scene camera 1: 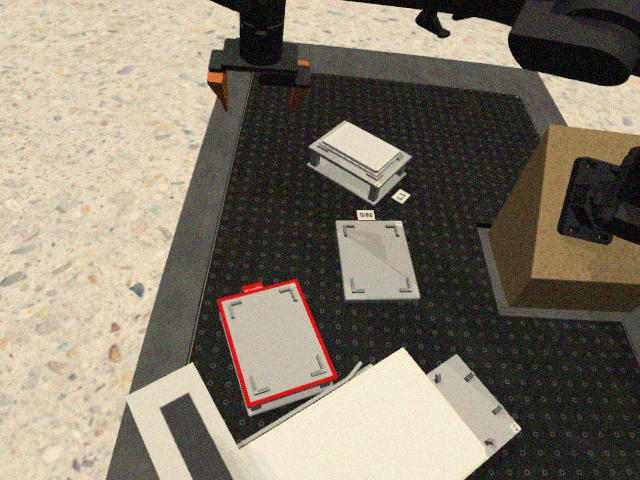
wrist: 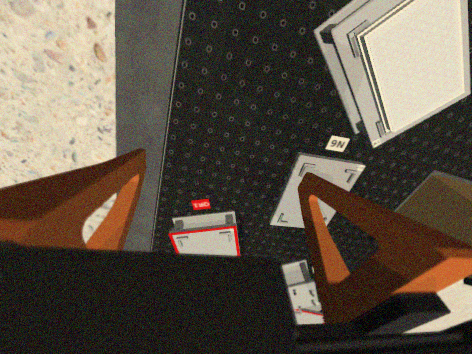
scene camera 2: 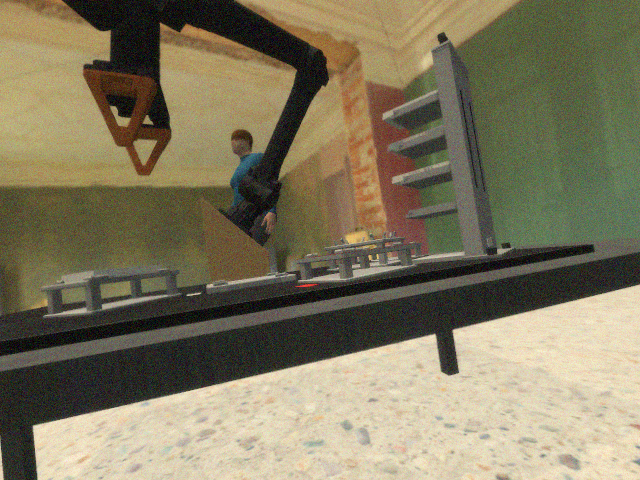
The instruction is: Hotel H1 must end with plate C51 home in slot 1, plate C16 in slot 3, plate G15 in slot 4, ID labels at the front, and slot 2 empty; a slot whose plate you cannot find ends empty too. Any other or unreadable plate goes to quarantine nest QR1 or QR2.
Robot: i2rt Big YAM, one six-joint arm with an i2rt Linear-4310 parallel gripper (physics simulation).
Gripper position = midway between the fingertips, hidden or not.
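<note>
With its fingers open, the gripper (scene camera 2: 135,162) holds nothing; it appears in scene camera 1 (scene camera 1: 258,111) and the wrist view (wrist: 230,170) too. The scene also has a grey nest (scene camera 1: 375,263), which can be seen in the wrist view (wrist: 287,212) and in scene camera 2 (scene camera 2: 219,286) as well.
</note>
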